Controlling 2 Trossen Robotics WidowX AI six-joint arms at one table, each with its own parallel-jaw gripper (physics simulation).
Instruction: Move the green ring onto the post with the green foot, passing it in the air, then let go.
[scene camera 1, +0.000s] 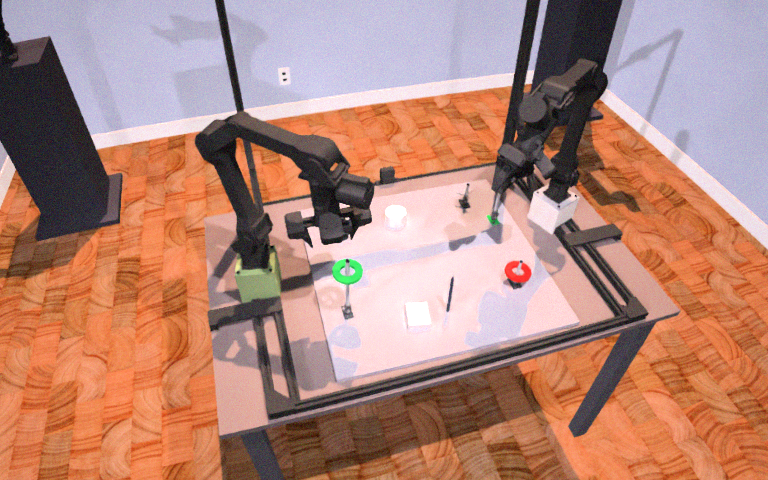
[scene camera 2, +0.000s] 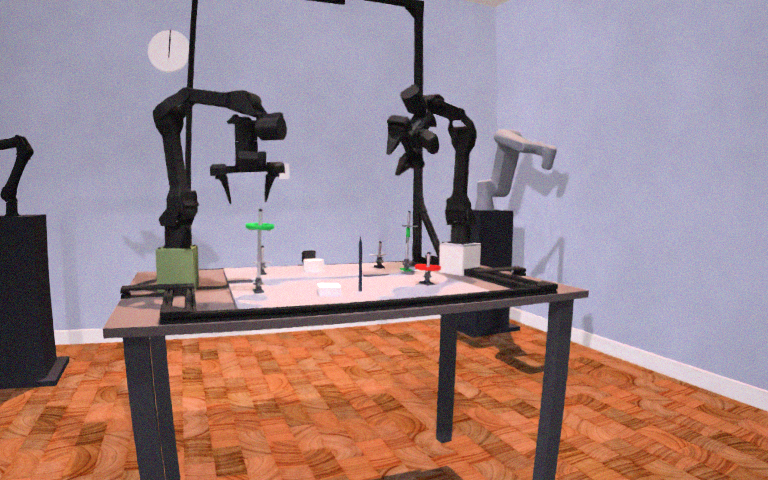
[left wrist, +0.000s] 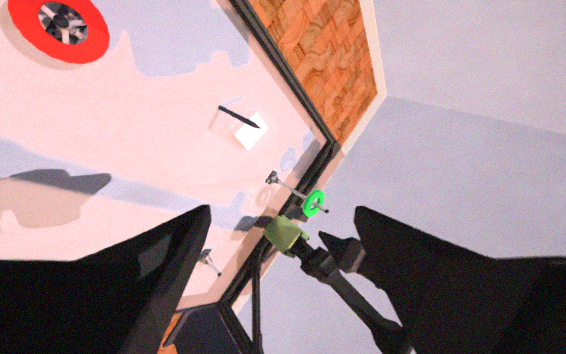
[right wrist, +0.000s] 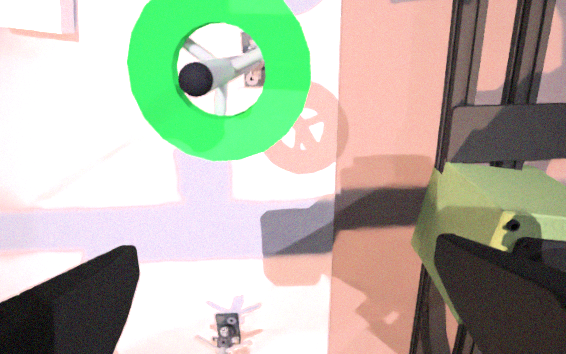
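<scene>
I see my left gripper (left wrist: 284, 212) at 11 cm from the lens. A white block (left wrist: 246, 135) is 46 cm from the lens, while for my right gripper (left wrist: 324, 234) it is 50 cm from the lens.
</scene>
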